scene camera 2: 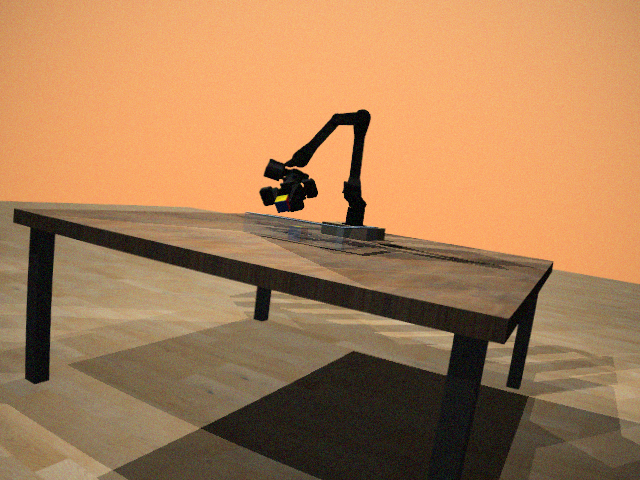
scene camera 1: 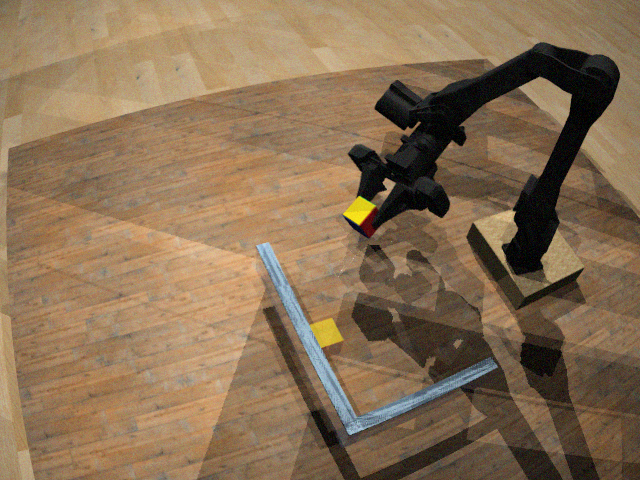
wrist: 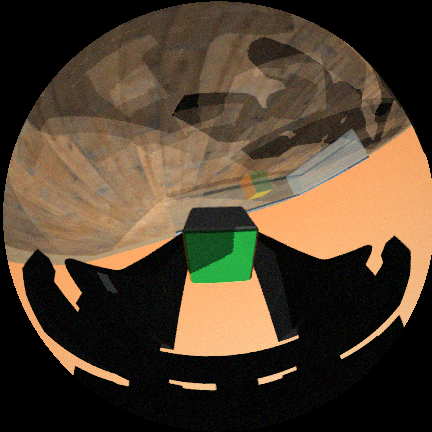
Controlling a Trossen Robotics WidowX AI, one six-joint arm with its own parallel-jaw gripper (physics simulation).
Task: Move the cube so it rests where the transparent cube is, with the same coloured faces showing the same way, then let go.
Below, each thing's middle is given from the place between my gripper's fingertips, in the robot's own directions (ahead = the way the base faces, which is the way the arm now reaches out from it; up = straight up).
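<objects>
My hand is 140 mm to the right of the grey L-shaped frame (scene camera 2: 328,236), 20 mm short of it and 60 mm above it. There is also a transparent cube (scene camera 1: 328,336), and from my hand it is 100 mm ahead, 150 mm to the left and 70 mm below.
</objects>
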